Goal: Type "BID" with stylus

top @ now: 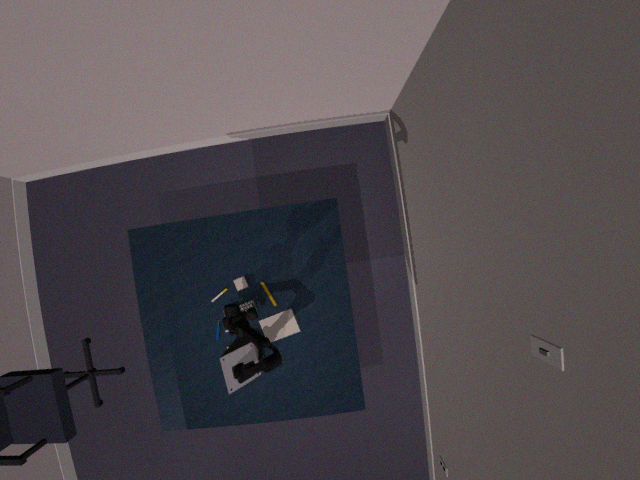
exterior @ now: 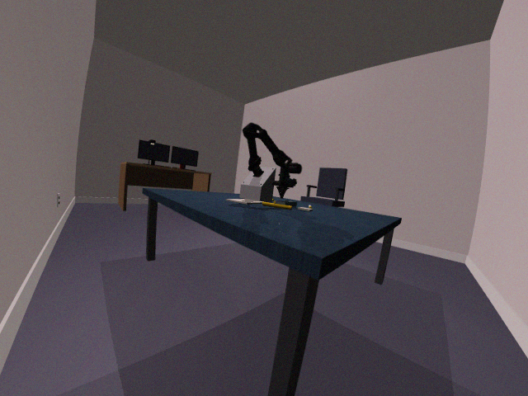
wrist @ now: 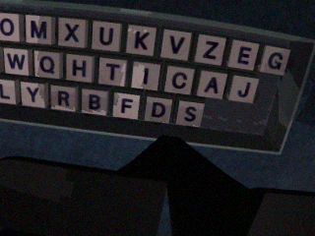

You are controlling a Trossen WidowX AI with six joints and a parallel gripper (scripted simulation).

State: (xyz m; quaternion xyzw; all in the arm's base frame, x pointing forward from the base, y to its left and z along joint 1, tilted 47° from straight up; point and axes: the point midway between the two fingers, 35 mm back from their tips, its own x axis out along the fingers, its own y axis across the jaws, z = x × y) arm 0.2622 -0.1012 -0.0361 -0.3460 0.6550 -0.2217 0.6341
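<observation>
Now: gripper tip 20 mm short of the I key, 20 mm to the right of it and 30 mm above it. From my gripper tip the other things lie so: small white block (170 mm ahead, 40 mm below); then yellow pencil (80 mm ahead, 150 mm to the right, 30 mm below); then D key (10 mm ahead, 10 mm to the left, 30 mm below).
</observation>
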